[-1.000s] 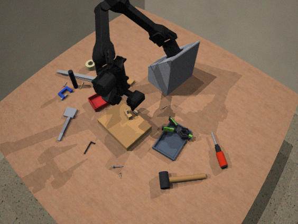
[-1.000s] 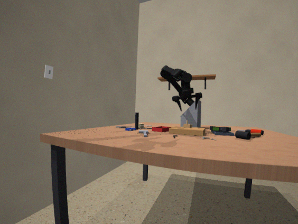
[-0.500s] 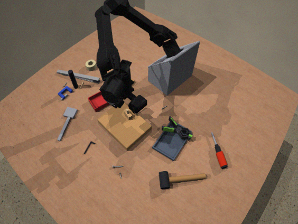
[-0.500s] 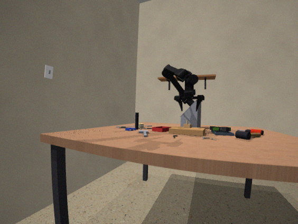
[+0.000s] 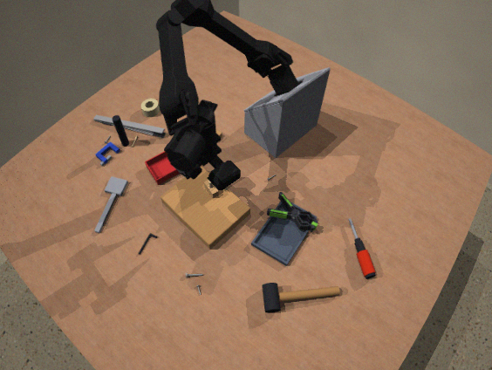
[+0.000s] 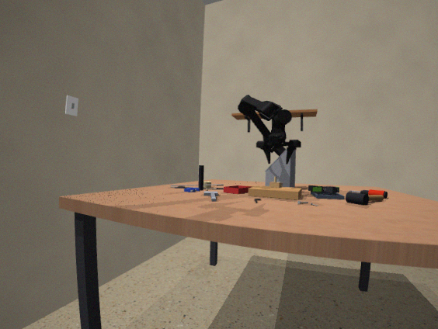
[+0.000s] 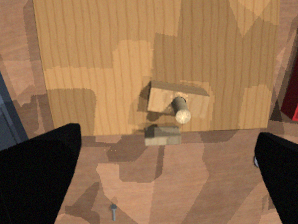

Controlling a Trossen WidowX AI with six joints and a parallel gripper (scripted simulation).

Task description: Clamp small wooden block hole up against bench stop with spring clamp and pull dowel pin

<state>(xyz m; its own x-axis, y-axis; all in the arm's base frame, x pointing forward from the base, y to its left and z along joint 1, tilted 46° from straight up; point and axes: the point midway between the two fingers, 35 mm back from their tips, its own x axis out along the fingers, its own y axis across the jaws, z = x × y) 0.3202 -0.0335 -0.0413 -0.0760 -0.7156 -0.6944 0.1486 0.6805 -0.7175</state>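
The dowel pin is 1 cm behind my hand, 1 cm to the right of it and 12 cm below it. The rest, counted from my hand: small wooden block 2 cm behind, 1 cm to the right, 13 cm below; wooden board 2 cm ahead, 16 cm below; bench stop 5 cm behind, 13 cm below.
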